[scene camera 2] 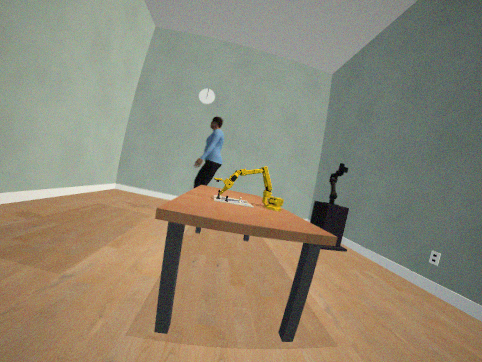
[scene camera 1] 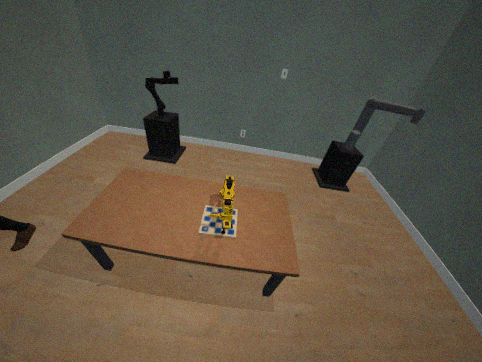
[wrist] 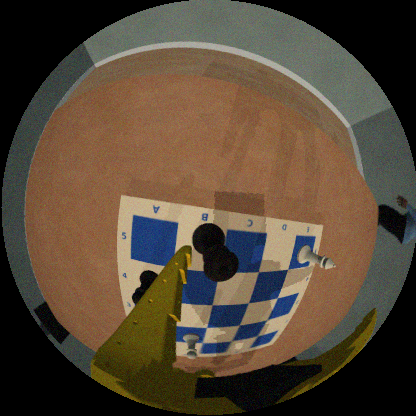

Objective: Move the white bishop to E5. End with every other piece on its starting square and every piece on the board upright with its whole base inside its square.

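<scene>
A white piece with a pointed tip, which looks like the bishop, stands upright on E5. My gripper is fully open, its moving jaw swung far right in the wrist view. The fixed jaw's tip is low at B5, on the A side of a black piece. That piece stands on B5, its base near the board's outer edge. Another black piece stands on A4, partly hidden by the fixed jaw. A second white piece stands on B2.
The blue and white board lies on the brown table. The yellow arm reaches over the board from its base. A person stands beyond the table. Dark pedestals stand on the floor behind.
</scene>
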